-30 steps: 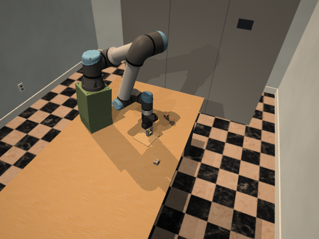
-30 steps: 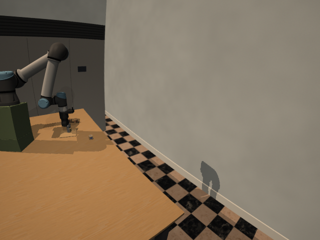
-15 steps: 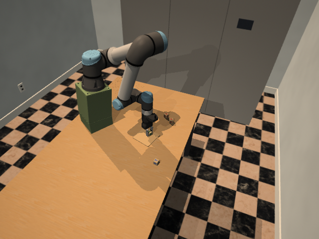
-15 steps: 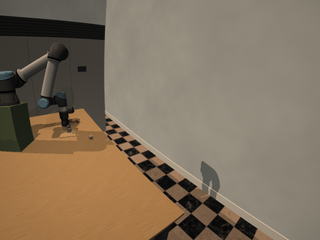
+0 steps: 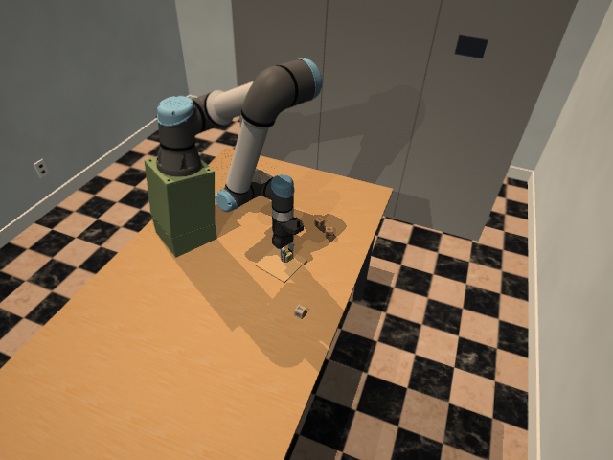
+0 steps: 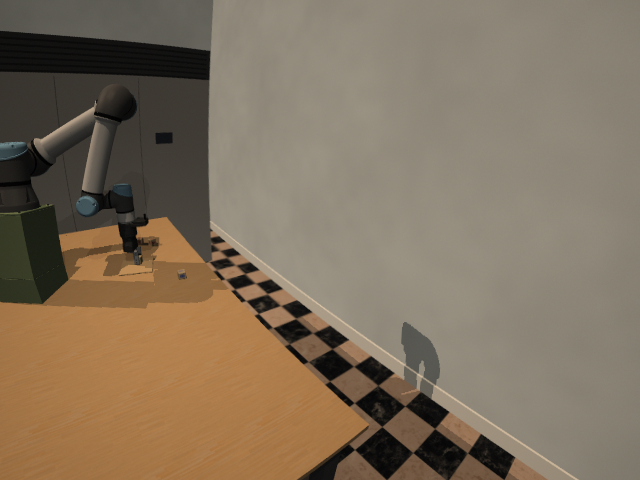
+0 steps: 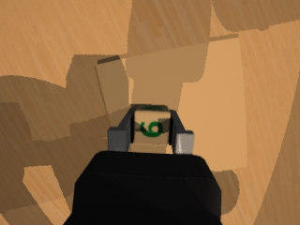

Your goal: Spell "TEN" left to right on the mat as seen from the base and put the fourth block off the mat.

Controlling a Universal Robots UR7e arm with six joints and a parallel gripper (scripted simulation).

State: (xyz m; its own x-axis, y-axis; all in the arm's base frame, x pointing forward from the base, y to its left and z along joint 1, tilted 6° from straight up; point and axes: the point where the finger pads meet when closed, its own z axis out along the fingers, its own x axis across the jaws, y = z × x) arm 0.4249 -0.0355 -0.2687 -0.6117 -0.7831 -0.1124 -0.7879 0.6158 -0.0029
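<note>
Right now the mat is 20 mm to the right of my hand, 20 mm below it and 20 mm behind it.
</note>
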